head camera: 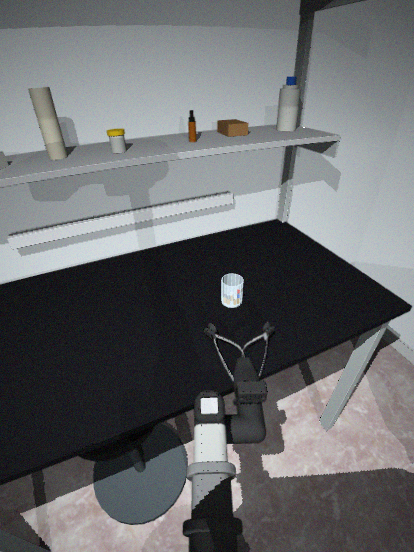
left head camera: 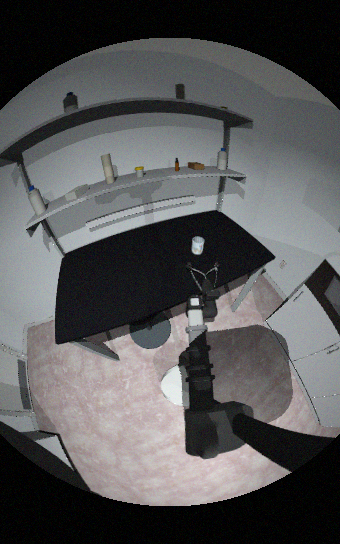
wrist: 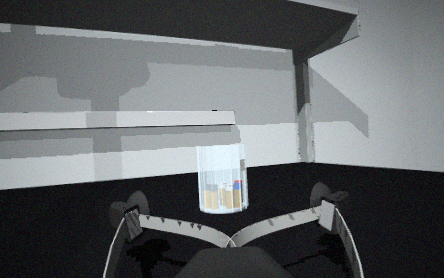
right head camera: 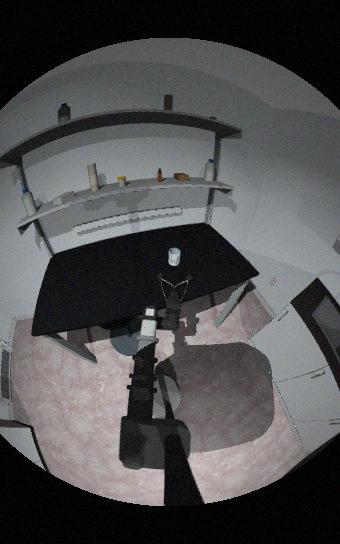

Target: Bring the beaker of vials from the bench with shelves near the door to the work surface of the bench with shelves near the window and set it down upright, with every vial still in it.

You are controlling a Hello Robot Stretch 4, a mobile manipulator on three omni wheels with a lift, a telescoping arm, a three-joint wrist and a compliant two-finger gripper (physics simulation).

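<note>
A clear glass beaker (head camera: 232, 291) (left head camera: 198, 245) (right head camera: 174, 256) (wrist: 223, 179) stands upright on the black work surface (head camera: 125, 320) (left head camera: 115, 280) (right head camera: 100, 285) of a bench with shelves. Several small vials with tan contents show low inside it, one with a red and blue top. My gripper (head camera: 240, 329) (left head camera: 202, 266) (right head camera: 175, 278) (wrist: 229, 204) is open and empty, over the front right part of the bench. The beaker is ahead of the fingertips, apart from them, and in the wrist view it appears between the two fingers, slightly left of centre. Which bench this is I cannot tell.
A lower shelf (head camera: 175, 152) (wrist: 200, 25) holds a tall beige cylinder (head camera: 48, 123), a yellow-lidded jar (head camera: 117, 141), an amber bottle (head camera: 192, 128), a brown box (head camera: 233, 128) and a blue-capped bottle (head camera: 288, 107). A round stool (head camera: 140, 492) stands under the front edge. Cabinets (left head camera: 305, 325) stand at right.
</note>
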